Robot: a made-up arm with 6 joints.
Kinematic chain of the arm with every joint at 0, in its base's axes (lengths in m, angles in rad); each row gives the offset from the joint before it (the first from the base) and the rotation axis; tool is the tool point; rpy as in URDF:
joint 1: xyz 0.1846 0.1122 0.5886 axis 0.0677 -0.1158 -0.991
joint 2: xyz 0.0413 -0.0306 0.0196 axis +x
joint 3: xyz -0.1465 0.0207 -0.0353 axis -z
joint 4: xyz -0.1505 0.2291 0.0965 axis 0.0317 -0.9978 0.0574
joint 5: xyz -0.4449 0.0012 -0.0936 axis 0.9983 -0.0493 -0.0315
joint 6: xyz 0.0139 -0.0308 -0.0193 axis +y
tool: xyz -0.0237 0.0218 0.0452 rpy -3.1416 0 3.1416
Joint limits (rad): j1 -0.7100..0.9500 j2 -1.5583..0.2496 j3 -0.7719..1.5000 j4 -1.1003..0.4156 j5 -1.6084..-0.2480 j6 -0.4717..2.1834
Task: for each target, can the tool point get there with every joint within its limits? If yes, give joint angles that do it. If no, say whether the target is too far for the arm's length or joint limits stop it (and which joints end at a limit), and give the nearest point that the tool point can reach.
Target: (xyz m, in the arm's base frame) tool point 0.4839 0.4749 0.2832
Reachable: yes | joints 0.7228 -0.4959 1.2869 0.1921 -0.5683 1.2106
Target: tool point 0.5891 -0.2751 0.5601
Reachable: no: joint limits stop it (at a limit: joint 2, joint 3, joint 4, joint 5, joint 6) | nearest point 0.3426 -0.0628 0.1203 | short by 0.547 m
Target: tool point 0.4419 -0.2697 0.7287
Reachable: no: joint limits stop it (at a limit: joint 1, joint 3, joint 4, joint 6) | nearest point -0.0703 -0.4538 0.7242 | short by 0.544 m
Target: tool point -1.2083 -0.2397 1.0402
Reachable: no: too far | nearest point -0.5523 -0.0732 0.8332 | short by 0.708 m
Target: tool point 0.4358 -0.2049 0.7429
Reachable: no: joint limits stop it (at a limit: joint 1, joint 2, joint 3, joint 4) | nearest point 0.4497 0.1806 1.1123 | short by 0.534 m
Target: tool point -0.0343 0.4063 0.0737
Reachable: yes | joints -0.2864 -0.7416 1.1750 0.2779 -0.9410 -0.1936
